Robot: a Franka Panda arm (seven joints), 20 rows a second.
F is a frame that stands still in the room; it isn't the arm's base.
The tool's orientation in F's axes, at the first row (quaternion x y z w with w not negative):
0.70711 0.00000 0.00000 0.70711
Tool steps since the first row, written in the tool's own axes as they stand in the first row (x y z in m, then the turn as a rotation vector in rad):
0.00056 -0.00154 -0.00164 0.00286 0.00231 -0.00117
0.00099 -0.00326 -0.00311 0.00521 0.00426 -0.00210
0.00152 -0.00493 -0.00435 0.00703 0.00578 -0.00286
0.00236 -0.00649 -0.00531 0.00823 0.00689 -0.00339
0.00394 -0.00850 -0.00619 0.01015 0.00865 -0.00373
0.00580 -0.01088 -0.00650 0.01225 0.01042 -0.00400
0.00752 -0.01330 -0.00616 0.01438 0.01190 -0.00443
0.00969 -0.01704 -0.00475 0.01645 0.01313 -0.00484
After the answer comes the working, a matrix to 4 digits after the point.
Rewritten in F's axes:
0.00056 0.00164 -0.00154 0.00286 0.00117 0.00231
0.00099 0.00311 -0.00326 0.00521 0.00210 0.00426
0.00152 0.00435 -0.00493 0.00703 0.00286 0.00578
0.00236 0.00531 -0.00649 0.00823 0.00339 0.00689
0.00394 0.00619 -0.00850 0.01015 0.00373 0.00865
0.00580 0.00650 -0.01088 0.01225 0.00400 0.01042
0.00752 0.00616 -0.01330 0.01438 0.00443 0.01190
0.00969 0.00475 -0.01704 0.01645 0.00484 0.01313

The tool's axes in the first row as the columns of a matrix, in F's axes (rounded; the answer above uses it unrounded):
1.0000 0.0000 0.0000
0.0000 0.0000 -1.0000
0.0000 1.0000 0.0000

